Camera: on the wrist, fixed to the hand. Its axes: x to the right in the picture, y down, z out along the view.
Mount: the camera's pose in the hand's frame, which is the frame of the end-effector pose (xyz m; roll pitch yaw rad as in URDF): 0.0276 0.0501 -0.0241 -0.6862 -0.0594 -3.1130
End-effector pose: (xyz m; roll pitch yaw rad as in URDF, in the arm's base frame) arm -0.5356 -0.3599 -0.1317 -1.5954 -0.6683 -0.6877
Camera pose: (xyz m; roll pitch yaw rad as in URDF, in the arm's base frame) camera -0.5112 -0.4127 -0.1534 0.8644 0.6398 2.3790
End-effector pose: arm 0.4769 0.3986 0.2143 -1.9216 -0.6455 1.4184
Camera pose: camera 0.5232 0.4374 0.1999 1.1874 0.6375 -1.8049
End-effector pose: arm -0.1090 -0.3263 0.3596 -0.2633 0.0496 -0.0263
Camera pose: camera -0.0821 -0.2849 0.3220 -0.4230 -0.1144 3.1275
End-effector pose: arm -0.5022 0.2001 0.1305 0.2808 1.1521 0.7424
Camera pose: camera -0.5372 0.2424 0.1015 -1.0779 -1.1988 -2.2782
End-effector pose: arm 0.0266 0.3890 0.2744 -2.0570 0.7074 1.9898
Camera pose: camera 0.0676 0.4067 0.2314 1.4277 -0.7030 -1.2382
